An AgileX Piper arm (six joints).
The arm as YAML. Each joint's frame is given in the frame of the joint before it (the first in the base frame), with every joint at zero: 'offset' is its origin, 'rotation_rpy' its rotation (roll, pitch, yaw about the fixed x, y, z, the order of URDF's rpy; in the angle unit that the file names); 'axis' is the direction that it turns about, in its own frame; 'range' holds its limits. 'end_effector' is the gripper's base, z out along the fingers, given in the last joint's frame.
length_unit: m
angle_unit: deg
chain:
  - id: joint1
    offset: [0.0, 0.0, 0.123]
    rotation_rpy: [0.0, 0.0, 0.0]
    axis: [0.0, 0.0, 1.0]
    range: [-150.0, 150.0]
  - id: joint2
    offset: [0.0, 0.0, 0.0]
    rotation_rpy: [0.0, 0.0, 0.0]
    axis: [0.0, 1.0, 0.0]
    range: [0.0, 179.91]
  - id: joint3
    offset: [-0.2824, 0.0, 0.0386]
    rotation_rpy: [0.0, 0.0, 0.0]
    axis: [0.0, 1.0, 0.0]
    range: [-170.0, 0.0]
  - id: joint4
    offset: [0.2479, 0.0, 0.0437]
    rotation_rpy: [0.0, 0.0, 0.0]
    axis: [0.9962, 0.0, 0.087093]
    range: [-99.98, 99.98]
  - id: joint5
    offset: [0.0, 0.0, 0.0]
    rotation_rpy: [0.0, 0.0, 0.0]
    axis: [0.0, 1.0, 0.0]
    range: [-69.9, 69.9]
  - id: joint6
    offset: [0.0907, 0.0, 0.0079]
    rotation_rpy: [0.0, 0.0, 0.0]
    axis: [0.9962, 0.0, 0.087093]
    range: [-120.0, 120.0]
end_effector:
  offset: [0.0, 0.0, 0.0]
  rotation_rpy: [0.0, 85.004, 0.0]
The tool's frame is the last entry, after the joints.
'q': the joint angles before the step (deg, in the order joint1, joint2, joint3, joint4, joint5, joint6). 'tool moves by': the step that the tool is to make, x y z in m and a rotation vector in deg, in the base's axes. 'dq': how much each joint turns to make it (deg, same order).
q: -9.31 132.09 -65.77 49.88 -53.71 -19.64
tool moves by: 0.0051 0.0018 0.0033 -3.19 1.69 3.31
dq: 0.01 0.00 -0.56 -2.92 0.10 -2.74
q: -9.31 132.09 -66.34 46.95 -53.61 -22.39
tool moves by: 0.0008 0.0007 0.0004 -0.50 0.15 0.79
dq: 0.01 0.00 0.01 -0.87 -0.01 -0.12
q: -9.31 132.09 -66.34 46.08 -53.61 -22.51
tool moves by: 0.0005 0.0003 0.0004 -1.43 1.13 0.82
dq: 0.00 0.00 -0.01 -0.52 -0.09 -1.65
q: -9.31 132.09 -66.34 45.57 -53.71 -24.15
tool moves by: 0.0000 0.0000 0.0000 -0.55 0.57 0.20
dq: 0.00 0.00 0.00 0.00 0.01 -0.82
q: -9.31 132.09 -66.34 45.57 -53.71 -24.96
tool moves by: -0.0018 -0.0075 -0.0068 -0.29 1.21 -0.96
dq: -1.01 1.07 -0.37 0.16 0.01 -0.74
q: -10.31 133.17 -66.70 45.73 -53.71 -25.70
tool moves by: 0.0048 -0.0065 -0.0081 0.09 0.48 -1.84
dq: -0.51 2.13 -2.49 1.94 0.11 -1.30
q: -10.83 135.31 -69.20 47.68 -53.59 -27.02
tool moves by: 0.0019 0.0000 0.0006 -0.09 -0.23 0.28
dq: 0.01 0.13 -0.44 -0.27 0.11 0.02
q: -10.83 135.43 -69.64 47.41 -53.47 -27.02
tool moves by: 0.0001 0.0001 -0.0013 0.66 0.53 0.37
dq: -0.09 0.00 0.00 -0.13 0.95 0.00
